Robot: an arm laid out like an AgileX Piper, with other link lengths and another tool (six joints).
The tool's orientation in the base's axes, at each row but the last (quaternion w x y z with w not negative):
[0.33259 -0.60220 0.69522 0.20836]
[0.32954 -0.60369 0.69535 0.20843]
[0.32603 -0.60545 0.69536 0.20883]
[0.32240 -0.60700 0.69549 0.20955]
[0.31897 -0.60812 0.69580 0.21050]
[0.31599 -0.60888 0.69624 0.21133]
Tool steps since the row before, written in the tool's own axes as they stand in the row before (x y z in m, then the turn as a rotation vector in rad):
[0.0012 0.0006 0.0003 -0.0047 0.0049 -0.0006]
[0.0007 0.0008 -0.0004 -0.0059 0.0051 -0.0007]
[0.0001 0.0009 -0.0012 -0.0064 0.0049 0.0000]
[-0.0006 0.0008 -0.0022 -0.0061 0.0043 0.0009]
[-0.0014 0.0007 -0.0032 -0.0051 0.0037 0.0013]
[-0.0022 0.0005 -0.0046 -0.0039 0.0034 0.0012]
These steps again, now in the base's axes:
[-0.0006 -0.0005 -0.0011 -0.0047 0.0038 0.0032]
[-0.0009 -0.0006 -0.0003 -0.0048 0.0046 0.0041]
[-0.0011 -0.0007 0.0007 -0.0044 0.0054 0.0040]
[-0.0012 -0.0009 0.0019 -0.0037 0.0057 0.0032]
[-0.0012 -0.0011 0.0032 -0.0031 0.0052 0.0023]
[-0.0012 -0.0015 0.0048 -0.0029 0.0042 0.0016]

